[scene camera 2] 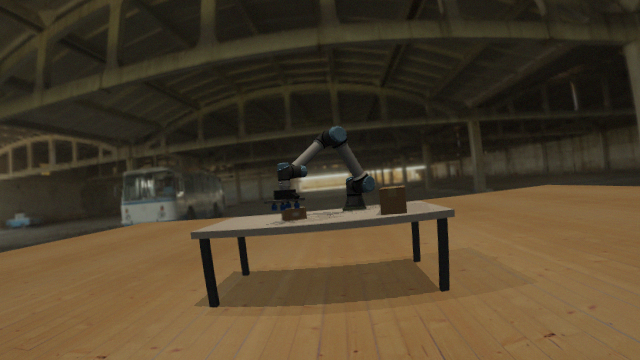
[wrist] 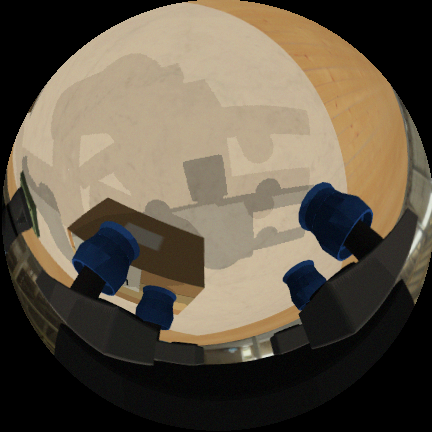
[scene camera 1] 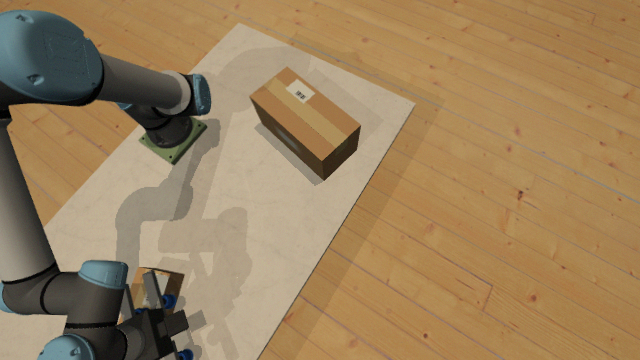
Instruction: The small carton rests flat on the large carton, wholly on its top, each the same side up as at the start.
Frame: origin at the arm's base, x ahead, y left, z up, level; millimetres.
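Where they show: hand, tool point: (scene camera 2: 285,209) (wrist: 223,267); arm's base, link origin: (scene camera 2: 355,206) (scene camera 1: 172,129).
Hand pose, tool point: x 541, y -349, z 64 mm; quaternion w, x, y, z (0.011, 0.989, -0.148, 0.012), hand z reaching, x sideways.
Each offset is from my tool point to the top centre of the thing.
The small carton {4 mm down, 112 mm back, 7 mm left} (scene camera 1: 173,287) (scene camera 2: 294,214) (wrist: 175,250) lies on the table, with a white label and tape on its top. The large carton {74 mm up, 175 mm back, 664 mm left} (scene camera 1: 305,117) (scene camera 2: 393,201) stands apart from it on the table, with tape and a barcode label on top; nothing rests on it. My gripper (scene camera 1: 162,330) (scene camera 2: 285,205) (wrist: 225,267) is open, with its four blue suction cups pointing down and holding nothing. It hangs above and to one side of the small carton. In the wrist view two cups hide parts of that carton, and the other two appear beside it. The large carton does not show there.
The pale table (scene camera 1: 285,210) (scene camera 2: 320,231) carries both cartons and the arm's green base plate (scene camera 1: 174,155). The base stands between the cartons, towards the table's far long edge in scene camera 2. The arm's shadows fall across the table. A bus (scene camera 2: 150,195) stands in the background.
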